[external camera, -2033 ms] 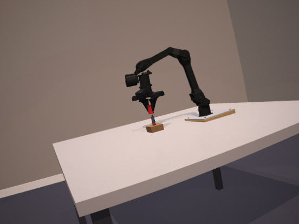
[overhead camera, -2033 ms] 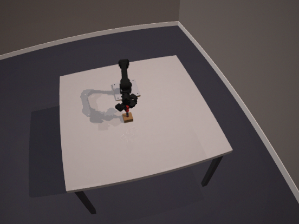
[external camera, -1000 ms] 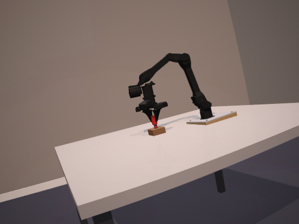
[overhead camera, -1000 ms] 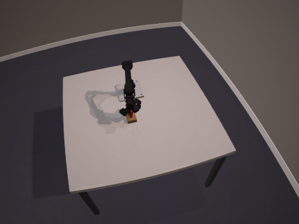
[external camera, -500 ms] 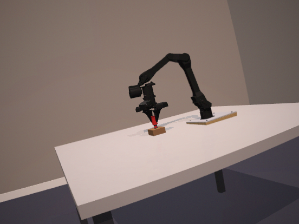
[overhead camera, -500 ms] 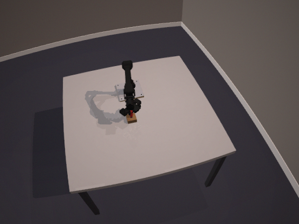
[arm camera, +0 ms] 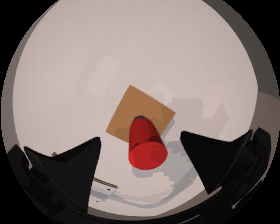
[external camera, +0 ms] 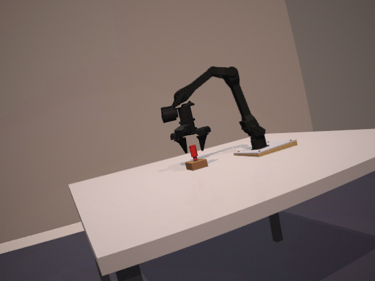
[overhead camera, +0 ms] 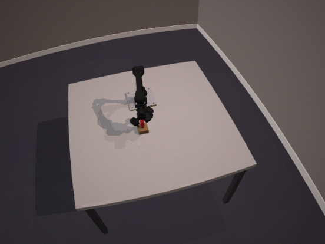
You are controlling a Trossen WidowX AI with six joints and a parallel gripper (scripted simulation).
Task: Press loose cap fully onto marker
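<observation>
My gripper tip is now 10 mm below the red cap. Also, from my gripper tip: holder block 60 mm below.
</observation>
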